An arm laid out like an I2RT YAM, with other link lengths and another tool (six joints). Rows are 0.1 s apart.
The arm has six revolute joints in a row. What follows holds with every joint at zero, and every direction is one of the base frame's.
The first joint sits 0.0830 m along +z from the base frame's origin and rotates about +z.
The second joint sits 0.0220 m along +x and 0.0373 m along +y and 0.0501 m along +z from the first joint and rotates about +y.
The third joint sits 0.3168 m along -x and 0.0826 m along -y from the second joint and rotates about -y.
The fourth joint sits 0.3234 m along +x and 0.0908 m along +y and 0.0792 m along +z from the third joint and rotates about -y.
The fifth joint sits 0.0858 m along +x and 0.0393 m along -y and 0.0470 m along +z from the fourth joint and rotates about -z.
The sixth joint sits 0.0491 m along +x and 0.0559 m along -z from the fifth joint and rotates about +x.
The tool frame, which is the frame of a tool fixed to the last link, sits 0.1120 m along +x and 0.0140 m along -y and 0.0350 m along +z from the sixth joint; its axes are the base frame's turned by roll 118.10, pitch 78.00 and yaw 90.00 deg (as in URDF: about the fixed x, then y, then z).
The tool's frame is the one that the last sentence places.
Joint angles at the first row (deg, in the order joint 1, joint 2, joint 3, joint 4, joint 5, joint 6):
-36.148 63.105 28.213 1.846 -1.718 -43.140
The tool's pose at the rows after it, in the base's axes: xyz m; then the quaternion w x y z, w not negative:
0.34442 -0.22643 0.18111 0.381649 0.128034 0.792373 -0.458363
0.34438 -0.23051 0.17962 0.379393 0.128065 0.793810 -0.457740
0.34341 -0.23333 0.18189 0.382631 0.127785 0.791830 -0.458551
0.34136 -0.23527 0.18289 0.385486 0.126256 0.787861 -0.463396
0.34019 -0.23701 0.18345 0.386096 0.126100 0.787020 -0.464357
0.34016 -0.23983 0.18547 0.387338 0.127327 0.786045 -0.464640
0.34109 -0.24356 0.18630 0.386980 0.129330 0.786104 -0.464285
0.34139 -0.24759 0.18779 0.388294 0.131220 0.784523 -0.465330
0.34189 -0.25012 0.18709 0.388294 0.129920 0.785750 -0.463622
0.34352 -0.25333 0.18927 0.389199 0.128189 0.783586 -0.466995
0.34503 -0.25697 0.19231 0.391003 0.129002 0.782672 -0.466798
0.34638 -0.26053 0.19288 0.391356 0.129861 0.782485 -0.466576
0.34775 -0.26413 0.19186 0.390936 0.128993 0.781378 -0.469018
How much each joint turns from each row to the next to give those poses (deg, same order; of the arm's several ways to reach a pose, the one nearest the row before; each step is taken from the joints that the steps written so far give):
-0.922 0.623 0.228 0.000 -0.670 -0.538
-0.673 0.770 0.372 0.077 -0.486 -0.352
-0.702 -0.034 0.103 0.264 -0.712 -0.435
-0.532 -0.293 -0.428 0.786 -0.236 -0.649
-0.440 -0.036 -0.011 0.102 -0.325 -0.292
-0.462 0.208 0.344 0.047 -0.387 -0.121
-0.416 0.662 0.530 0.108 -0.277 0.000
-0.539 0.496 0.352 0.416 -0.360 -0.120
-0.470 0.600 0.347 0.043 -0.606 -0.317
-0.219 0.544 0.512 0.352 -0.014 -0.434
-0.399 0.537 0.728 -0.002 -0.433 -0.094
-0.348 0.730 0.515 0.245 -0.301 -0.079
-0.263 0.863 0.271 0.711 -0.017 -0.339

